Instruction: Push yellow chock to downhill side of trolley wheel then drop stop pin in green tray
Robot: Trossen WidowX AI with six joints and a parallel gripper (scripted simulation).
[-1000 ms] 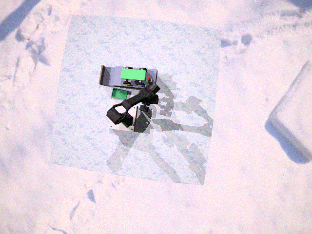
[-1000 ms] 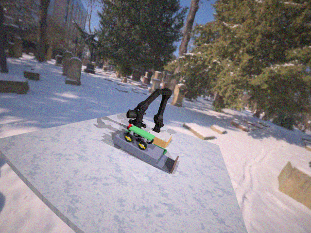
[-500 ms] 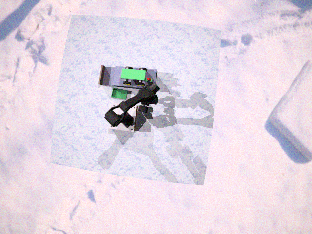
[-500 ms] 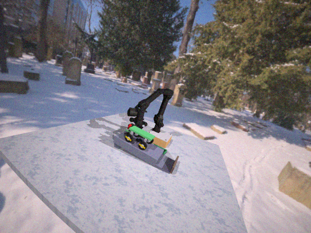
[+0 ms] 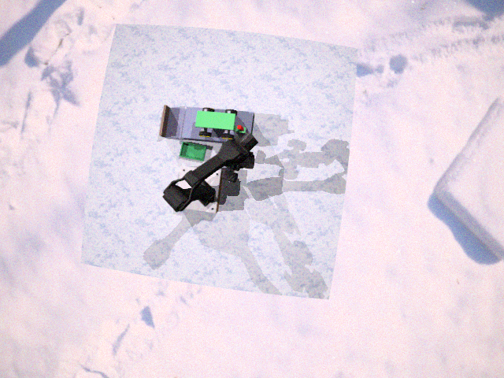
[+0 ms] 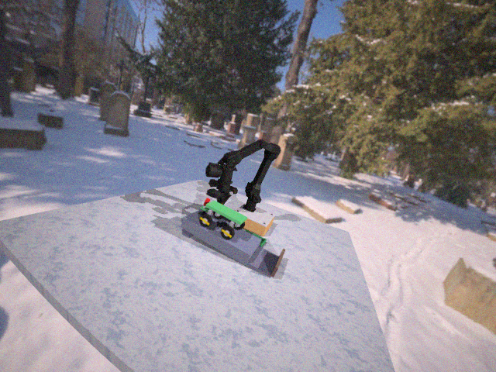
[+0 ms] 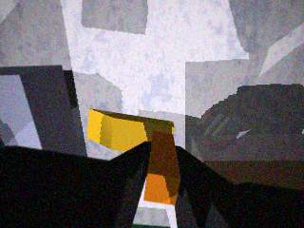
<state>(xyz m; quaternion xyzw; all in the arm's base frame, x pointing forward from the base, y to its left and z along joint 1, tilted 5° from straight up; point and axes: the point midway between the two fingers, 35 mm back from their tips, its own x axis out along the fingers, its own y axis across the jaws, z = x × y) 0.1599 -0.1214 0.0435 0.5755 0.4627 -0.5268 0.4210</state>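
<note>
The green trolley is 16 cm ahead of my gripper tip, 10 cm to the left of it and 2 cm above it. Also, from my gripper tip: grey ramp (16 cm ahead, 10 cm to the left, 4 cm below); yellow chock (2 cm ahead, 1 cm below); stop pin (14 cm ahead, 4 cm above, 2 cm to the right).
</note>
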